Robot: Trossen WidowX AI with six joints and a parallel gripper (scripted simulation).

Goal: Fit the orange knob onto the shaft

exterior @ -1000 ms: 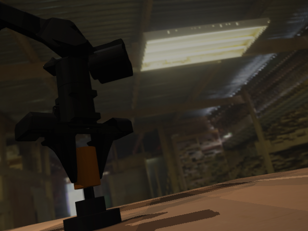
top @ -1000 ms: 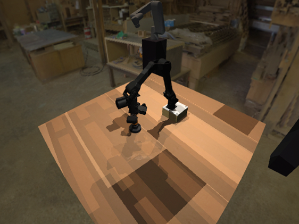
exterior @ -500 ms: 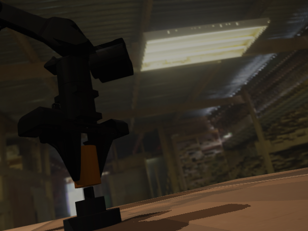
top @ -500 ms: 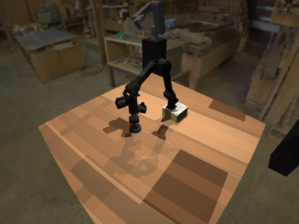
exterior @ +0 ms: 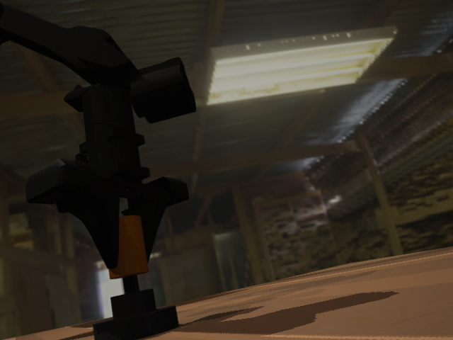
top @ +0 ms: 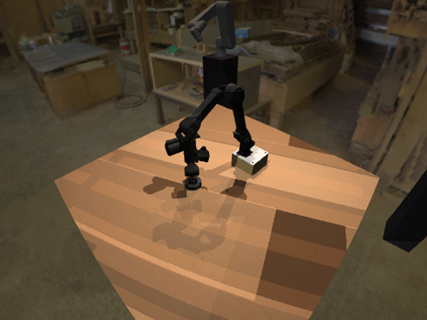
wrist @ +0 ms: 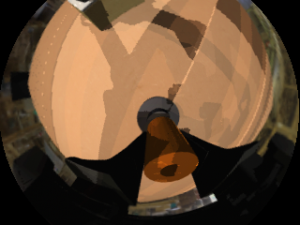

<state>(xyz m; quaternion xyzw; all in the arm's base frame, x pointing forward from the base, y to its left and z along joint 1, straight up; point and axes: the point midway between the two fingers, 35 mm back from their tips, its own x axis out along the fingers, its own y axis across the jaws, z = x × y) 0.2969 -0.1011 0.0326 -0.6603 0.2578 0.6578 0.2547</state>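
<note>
My gripper tip is now 2 cm below the orange knob. Also, from my gripper tip: pedestal: 4 cm below.
</note>
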